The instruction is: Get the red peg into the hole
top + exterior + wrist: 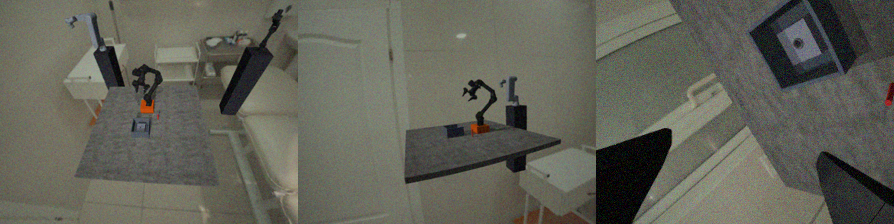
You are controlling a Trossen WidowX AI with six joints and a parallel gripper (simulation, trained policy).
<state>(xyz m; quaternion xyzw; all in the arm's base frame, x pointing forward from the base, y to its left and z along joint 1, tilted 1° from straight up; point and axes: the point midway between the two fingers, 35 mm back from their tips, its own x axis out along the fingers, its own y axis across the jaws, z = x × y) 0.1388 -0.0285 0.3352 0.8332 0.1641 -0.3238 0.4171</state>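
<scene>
The red peg lies 10 mm behind my gripper tip, 160 mm to the left of it and 360 mm below it. From my gripper tip the other things lie so: grey-blue box 170 mm ahead, 370 mm below.
</scene>
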